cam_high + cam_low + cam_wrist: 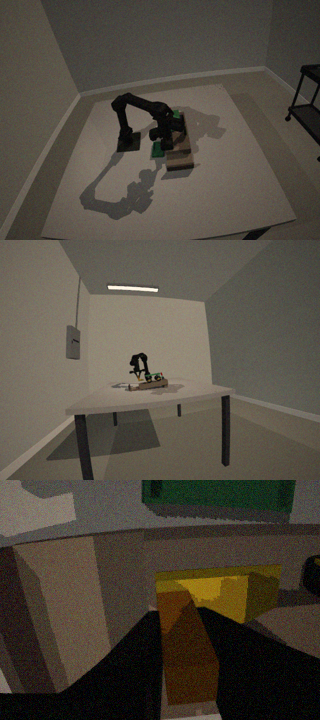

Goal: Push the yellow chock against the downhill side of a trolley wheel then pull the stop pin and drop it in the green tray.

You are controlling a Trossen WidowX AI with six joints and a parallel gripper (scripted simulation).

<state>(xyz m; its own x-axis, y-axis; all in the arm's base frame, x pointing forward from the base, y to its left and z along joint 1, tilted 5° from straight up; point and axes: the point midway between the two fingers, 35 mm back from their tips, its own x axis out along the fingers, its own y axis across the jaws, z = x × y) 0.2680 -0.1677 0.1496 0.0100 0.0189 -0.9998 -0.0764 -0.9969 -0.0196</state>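
Right now the red-headed stop pin is 270 mm to the left of my gripper tip, 60 mm ahead of it and 20 mm above it. Round my gripper tip: green-topped trolley 160 mm to the left, 70 mm ahead; then yellow chock 20 mm to the left, 10 mm below; then green tray 120 mm below, 70 mm to the left, 70 mm behind.
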